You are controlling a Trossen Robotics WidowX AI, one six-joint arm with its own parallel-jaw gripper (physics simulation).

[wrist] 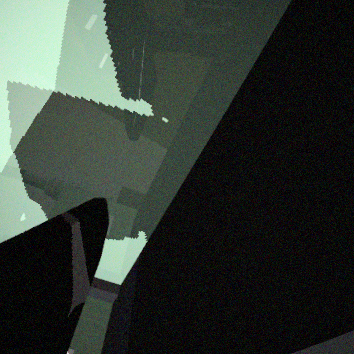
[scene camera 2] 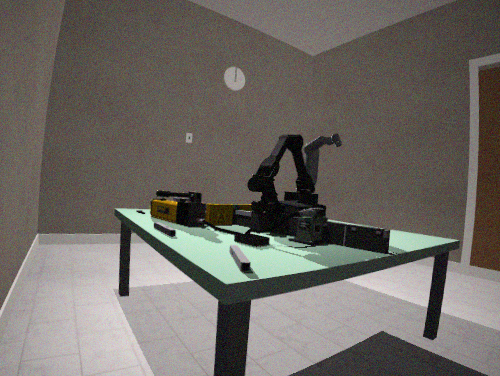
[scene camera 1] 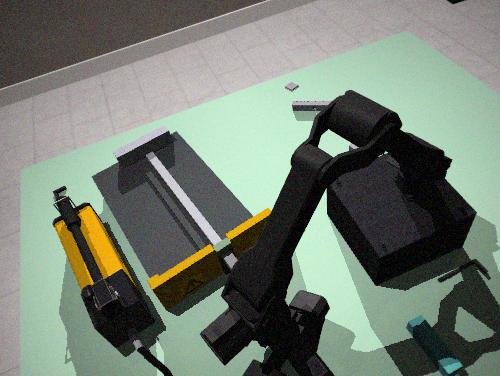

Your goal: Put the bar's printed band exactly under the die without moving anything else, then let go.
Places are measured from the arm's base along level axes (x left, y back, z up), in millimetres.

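Pixels of known places: gripper, between the fingertips: [wrist: 210,211] [scene camera 2: 277,228]; arm's base, origin of its link: [scene camera 2: 304,202] [scene camera 1: 416,184].
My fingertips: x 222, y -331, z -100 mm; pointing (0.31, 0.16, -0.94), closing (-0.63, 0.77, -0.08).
Note:
Ahead of a thing's pixels: the offset from my fingertips to its top centre. "spot": to the spot under its first point. Level surfaces: height alone.
A long pale grey bar [scene camera 1: 185,203] lies on a dark bed plate @(dz +30 mm) [scene camera 1: 136,216]. It runs from a black back stop @(dx -649, dy -188, dz +70 mm) [scene camera 1: 144,149] to the yellow die beam @(spot: dx -233, dy -147, dz +72 mm) [scene camera 1: 185,266]. The bar's greenish printed band @(spot: dx -253, dy -67, dz +73 mm) [scene camera 1: 222,244] sits in the gap of the die beam. The bar's near end goes under my black arm [scene camera 1: 286,209], which hides the gripper in scene camera 1. In the wrist view my gripper [wrist: 105,291] has a dark finger on each side of the bar @(spot: dx +145, dy +23, dz +3 mm) [wrist: 92,317] and is shut on it.
A yellow and black machine @(spot: dx -371, dy -324, dz +64 mm) [scene camera 1: 95,242] with a cable stands at the left. A large black box [scene camera 1: 379,216] stands at the right. A short grey bar @(dx -668, dy +299, dz +0 mm) [scene camera 1: 308,105] and a small grey square @(spot: dx -794, dy +279, dz -17 mm) [scene camera 1: 292,86] lie at the back of the green table @(dz -20 mm) [scene camera 1: 248,123]. More loose bars @(dx +350, dy -368, dz +0 mm) [scene camera 2: 240,257] @(dx -58, dy -450, dz +0 mm) [scene camera 2: 164,228] lie near the front edge.

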